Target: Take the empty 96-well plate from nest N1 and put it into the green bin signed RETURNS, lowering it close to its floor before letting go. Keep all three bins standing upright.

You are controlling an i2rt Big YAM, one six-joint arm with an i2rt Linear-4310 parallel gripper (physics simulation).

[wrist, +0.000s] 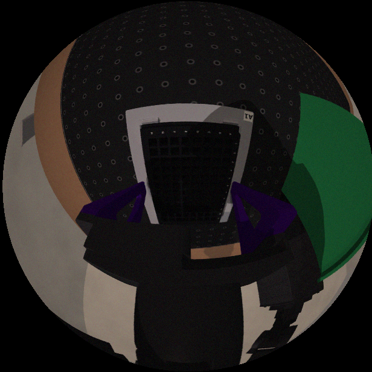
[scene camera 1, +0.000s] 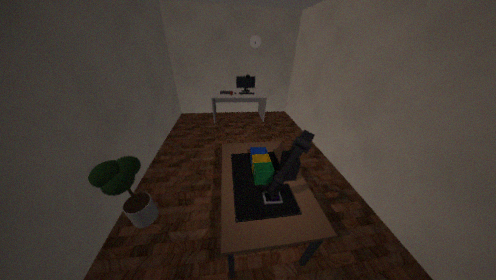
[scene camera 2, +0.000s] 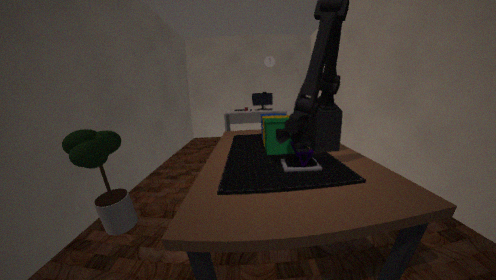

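Seen in the pictures: gripper, fingertip midpoint: (scene camera 1: 272, 196) (scene camera 2: 300, 161); arm's base, origin of the base link: (scene camera 2: 324, 105).
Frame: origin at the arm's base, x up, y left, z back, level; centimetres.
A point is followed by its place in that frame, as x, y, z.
The black 96-well plate (wrist: 187, 150) lies flat in a pale nest frame (scene camera 1: 273, 202) @(-24.0, 31.0, -22.1) (scene camera 2: 302, 169) @(-24.2, 31.4, -22.6) (wrist: 185, 111), whose corner label reads A1 upside down in the wrist view. My gripper (scene camera 1: 273, 195) @(-23.0, 25.7, -21.7) (scene camera 2: 303, 161) @(-23.0, 25.7, -21.7) (wrist: 188, 186) is open and empty, low over the nest. Its purple fingers stand at either side of the plate's near part, and how deep they reach is hard to tell. The green bin (scene camera 1: 263, 173) (scene camera 2: 277, 140) (wrist: 335, 175) stands upright beside the nest. The sign RETURNS does not show in these views.
A yellow bin (scene camera 1: 261, 158) @(-12.4, -14.9, -25.6) and a blue bin (scene camera 1: 258, 150) @(-11.4, -28.0, -26.9) stand upright in a row behind the green one. The bins and nest are on a black dotted mat (scene camera 1: 245, 205) @(-25.2, 31.1, -46.6) (scene camera 2: 245, 167) @(-25.0, 25.0, -46.5) (wrist: 190, 50) on a wooden table (scene camera 1: 235, 237) @(-26.3, 55.4, -55.9) (scene camera 2: 300, 215) @(-26.3, 56.0, -30.2).
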